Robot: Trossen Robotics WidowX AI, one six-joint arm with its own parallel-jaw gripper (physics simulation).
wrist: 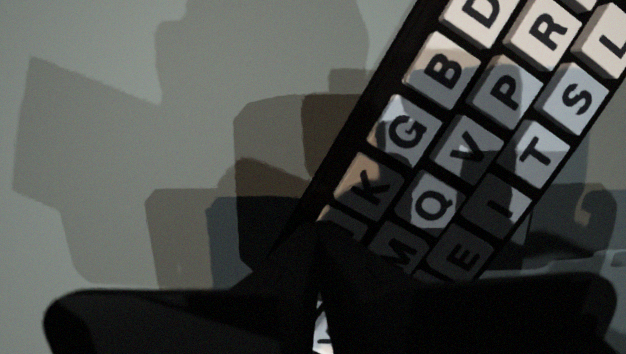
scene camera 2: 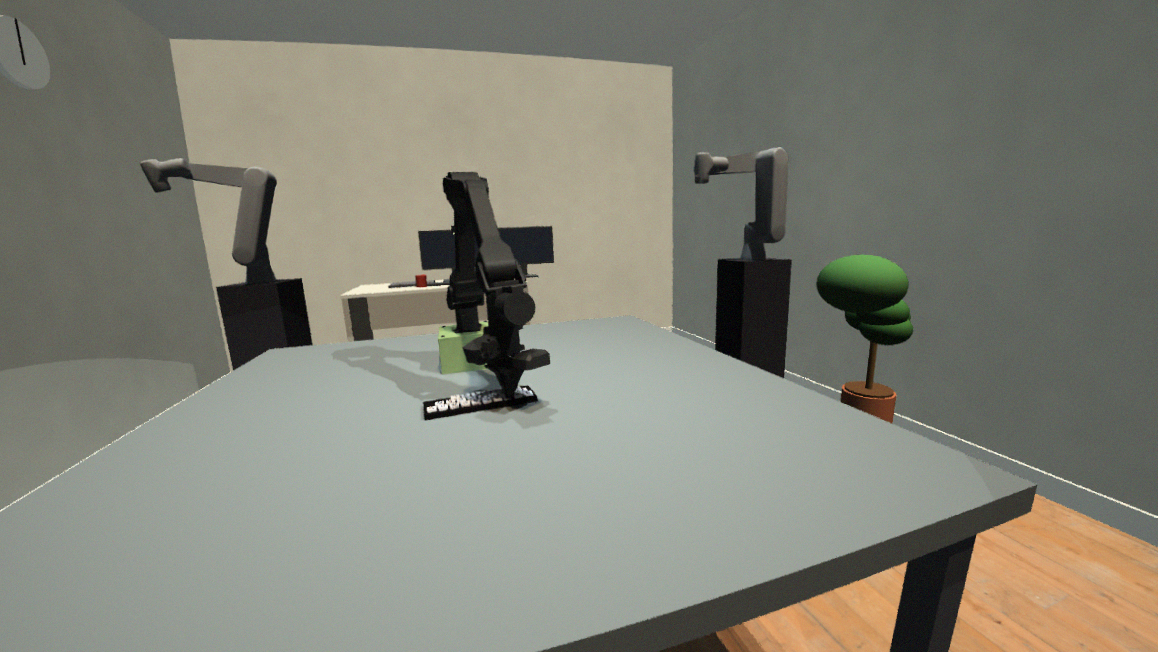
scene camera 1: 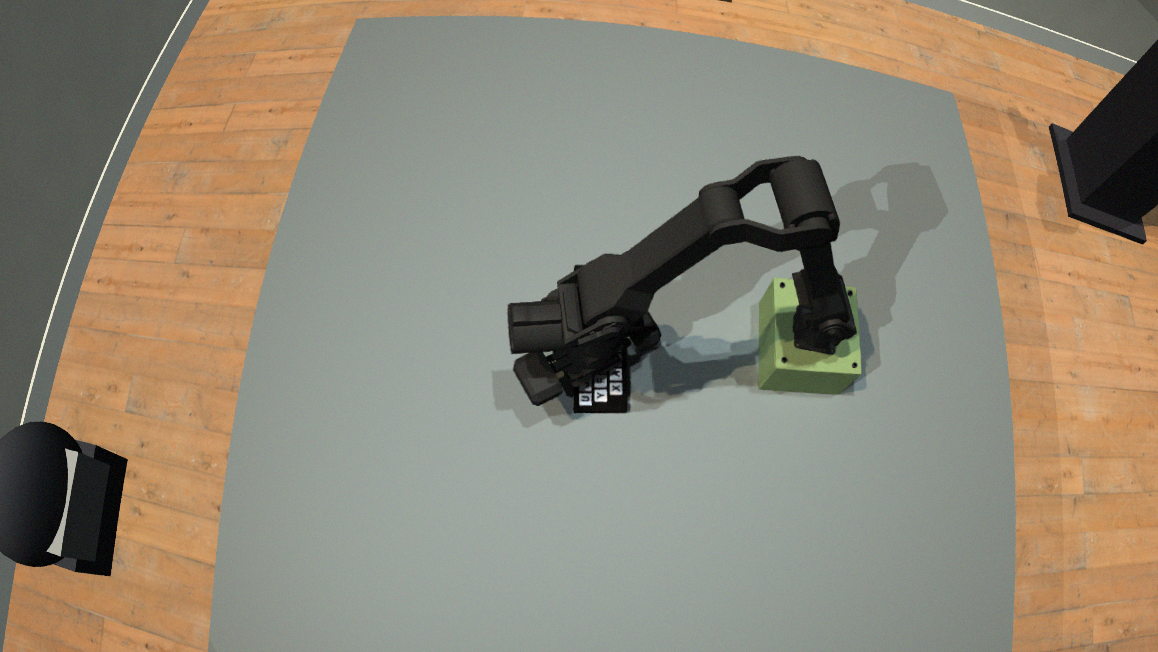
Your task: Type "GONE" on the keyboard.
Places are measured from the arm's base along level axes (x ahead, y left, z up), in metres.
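Pixels of known places: gripper, fingertip midpoint: [wrist: 316, 233] [scene camera 2: 509, 398] [scene camera 1: 580, 372]; arm's base at its link origin: [scene camera 2: 468, 329] [scene camera 1: 815, 330].
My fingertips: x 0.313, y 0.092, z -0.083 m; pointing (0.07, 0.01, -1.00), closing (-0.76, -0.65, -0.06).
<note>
Ahead of a thing's pixels: the offset from my fingertips to its top centre. Level surfaces: height alone.
A black keyboard {dx -0.016, dy -0.058, dz +0.004 m} [scene camera 1: 601, 409] [scene camera 2: 453, 407] [wrist: 376, 100] with pale letter keys lies on the table, partly hidden under my arm in scene camera 1. In the wrist view the G key {dx +0.002, dy -0.044, dz +0.004 m} [wrist: 407, 131] is in full view, and the E key {dx -0.043, dy -0.026, dz +0.004 m} [wrist: 465, 256] lies in shadow right of the fingertips. The O and N keys cannot be made out. My gripper [scene camera 2: 510, 395] [wrist: 316, 233] is shut and empty, pointing down over the keyboard. Its tips overlap the near corner of the J key {dx -0.005, dy -0.004, dz +0.000 m} [wrist: 350, 227] in the wrist view; contact cannot be told. The fingers hide the keys below.
The arm's green base block [scene camera 1: 810, 380] [scene camera 2: 450, 356] stands on the grey table {dz -0.012 m} [scene camera 1: 405, 526] [scene camera 2: 364, 526] behind the keyboard. Beyond the table are two grey arms on black pedestals [scene camera 2: 752, 315] [scene camera 2: 263, 315], a desk with monitors, and a potted plant [scene camera 2: 863, 283].
</note>
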